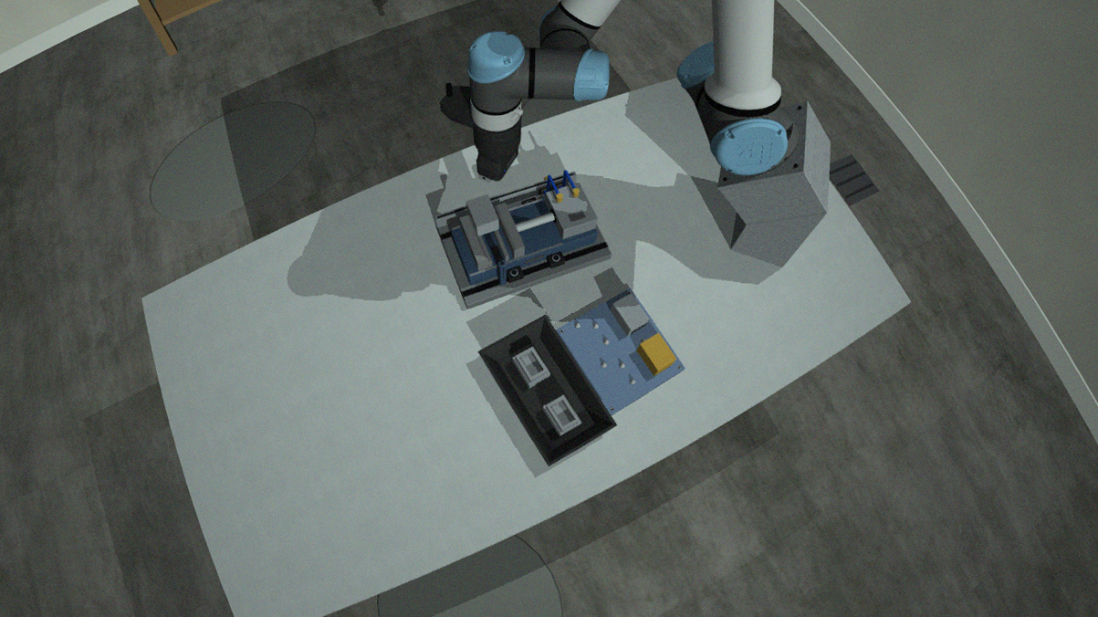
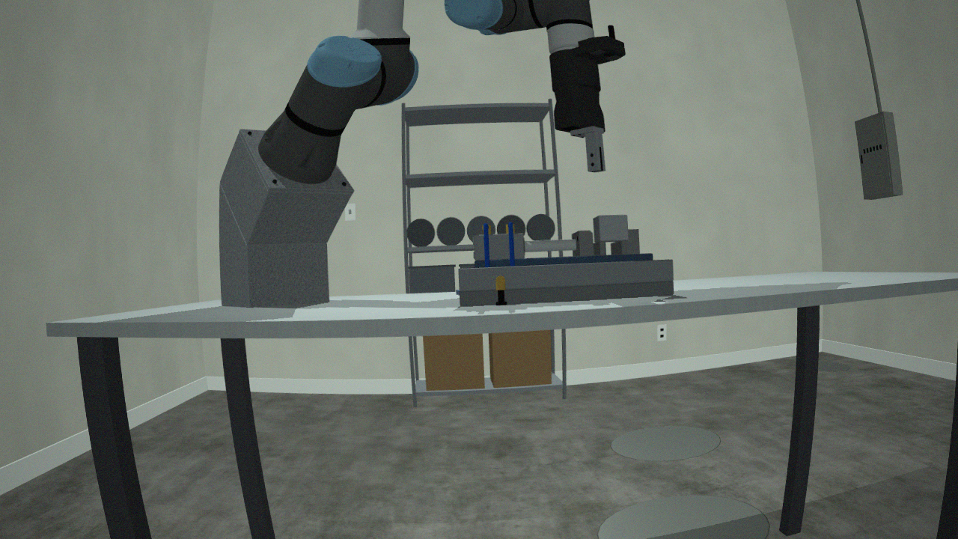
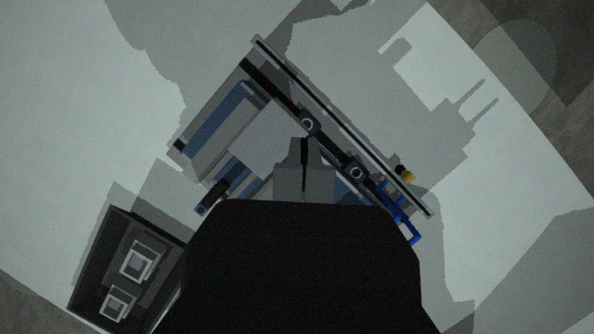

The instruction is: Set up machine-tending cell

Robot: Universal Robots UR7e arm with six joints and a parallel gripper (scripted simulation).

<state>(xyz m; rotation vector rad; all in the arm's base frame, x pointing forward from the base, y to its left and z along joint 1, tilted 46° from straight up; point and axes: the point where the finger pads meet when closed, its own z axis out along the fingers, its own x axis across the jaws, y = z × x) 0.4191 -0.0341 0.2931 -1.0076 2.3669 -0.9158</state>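
Now: the fixed jaw 12 cm below my hand, 6 cm to the left of it and 5 cm ahead of it. From my hand the other things lie so: vise: 16 cm below, 7 cm to the left, 4 cm behind; then piston rod: 12 cm below, 7 cm to the left, 7 cm behind; then hose block: 14 cm behind, 12 cm below, 7 cm to the left.
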